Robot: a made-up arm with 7 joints.
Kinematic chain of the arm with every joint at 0, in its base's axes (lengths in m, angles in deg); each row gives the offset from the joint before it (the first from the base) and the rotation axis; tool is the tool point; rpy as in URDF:
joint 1: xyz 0 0.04 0.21 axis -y
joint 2: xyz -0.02 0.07 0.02 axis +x
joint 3: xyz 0 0 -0.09 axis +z
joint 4: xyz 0 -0.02 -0.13 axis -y
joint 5: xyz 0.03 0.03 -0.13 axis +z
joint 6: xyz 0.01 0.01 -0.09 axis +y
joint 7: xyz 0.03 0.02 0 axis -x
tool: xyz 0.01 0.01 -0.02 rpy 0 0 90
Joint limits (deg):
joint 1: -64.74..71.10
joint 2: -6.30..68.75
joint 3: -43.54..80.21
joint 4: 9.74..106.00
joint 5: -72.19..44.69
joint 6: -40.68..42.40
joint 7: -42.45..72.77
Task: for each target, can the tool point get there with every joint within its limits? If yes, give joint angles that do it. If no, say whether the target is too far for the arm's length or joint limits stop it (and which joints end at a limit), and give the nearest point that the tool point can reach.
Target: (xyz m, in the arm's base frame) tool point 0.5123 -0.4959 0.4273
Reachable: no: too far | nearest point 0.3204 -0.1000 0.2696 | short by 0.467 m
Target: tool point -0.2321 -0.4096 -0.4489
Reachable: no: too far | nearest point -0.1342 -0.0618 -0.1709 | short by 0.456 m
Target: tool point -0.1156 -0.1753 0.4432
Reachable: no: joint limits stop it (at a limit: joint 1, joint 2, joint 3, joint 4, joint 5, joint 6) | nearest point 0.0702 -0.0522 0.3288 | short by 0.251 m
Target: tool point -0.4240 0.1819 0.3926
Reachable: no: joint limits stop it (at a limit: joint 2, joint 3, joint 4, joint 6) | nearest point -0.1917 0.2636 0.2926 | short by 0.266 m
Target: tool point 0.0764 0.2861 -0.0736
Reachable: yes | joints -41.20 47.54 -12.93 70.71 21.06 28.62 46.75
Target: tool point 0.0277 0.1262 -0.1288
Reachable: yes | joints -32.03 16.53 -16.60 51.34 -42.44 -24.96 12.27
